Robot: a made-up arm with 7 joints.
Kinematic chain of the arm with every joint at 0, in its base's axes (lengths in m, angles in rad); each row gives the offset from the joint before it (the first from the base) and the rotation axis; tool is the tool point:
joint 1: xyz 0 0 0 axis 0 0.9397 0.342
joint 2: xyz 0 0 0 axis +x
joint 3: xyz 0 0 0 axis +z
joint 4: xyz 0.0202 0 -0.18 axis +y
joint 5: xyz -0.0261 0 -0.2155 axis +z
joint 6: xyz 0 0 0 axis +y
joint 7: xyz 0 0 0 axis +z
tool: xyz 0 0 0
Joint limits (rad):
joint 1: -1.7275..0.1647
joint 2: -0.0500..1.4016
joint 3: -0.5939..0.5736
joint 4: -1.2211..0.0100
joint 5: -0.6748..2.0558
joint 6: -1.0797..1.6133
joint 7: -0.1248..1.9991
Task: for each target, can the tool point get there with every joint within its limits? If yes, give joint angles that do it. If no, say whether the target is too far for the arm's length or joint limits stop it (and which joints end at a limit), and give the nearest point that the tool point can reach.
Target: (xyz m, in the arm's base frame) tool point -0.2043 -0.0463 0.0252
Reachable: no: joint limits stop it (at a limit: joint 1, joint 2, joint 3, joint 4) | nearest point 0.0087 0.2186 0.2744 | short by 0.421 m
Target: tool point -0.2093 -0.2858 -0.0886
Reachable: no: joint limits stop it (at a limit: joint 1, joint 2, joint 3, joint 4) | nearest point -0.0661 -0.0262 -0.3889 | short by 0.422 m
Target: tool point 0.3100 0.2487 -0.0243
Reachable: yes | joints -1.1186 0.9169 0.3647 -0.2170 1.7219 0.4740 1.2894
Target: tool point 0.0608 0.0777 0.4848
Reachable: no: too far | nearest point 0.0993 0.1498 0.3014 | short by 0.201 m
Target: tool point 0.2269 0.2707 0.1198
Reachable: yes | joints -0.8209 1.2537 0.3545 -0.9514 1.4139 0.9110 0.9329
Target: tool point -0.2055 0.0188 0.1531
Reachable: no: joint limits stop it (at a limit: joint 1, joint 2, joint 3, joint 4) | nearest point 0.0087 0.2186 0.2744 | short by 0.317 m
